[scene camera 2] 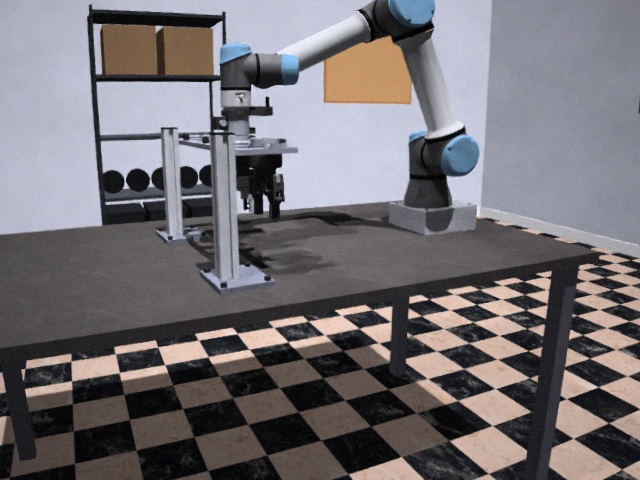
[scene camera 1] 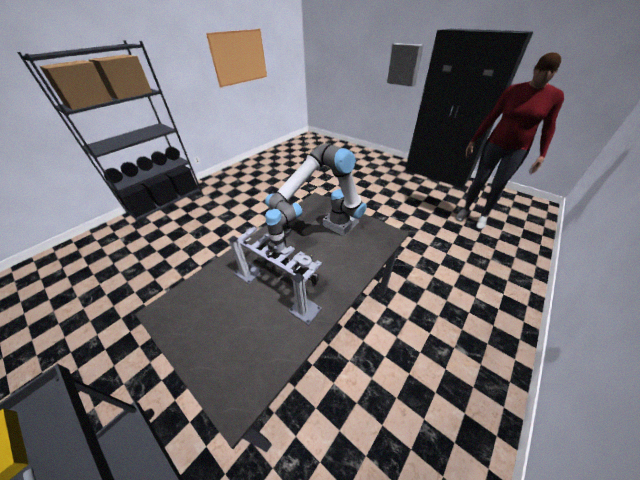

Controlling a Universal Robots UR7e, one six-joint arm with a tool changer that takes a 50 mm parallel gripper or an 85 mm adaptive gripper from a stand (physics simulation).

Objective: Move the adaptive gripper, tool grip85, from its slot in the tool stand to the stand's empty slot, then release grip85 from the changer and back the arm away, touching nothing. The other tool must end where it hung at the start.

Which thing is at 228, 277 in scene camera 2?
A tool stand.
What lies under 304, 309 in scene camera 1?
A tool stand.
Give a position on a tool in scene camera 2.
At 242, 169
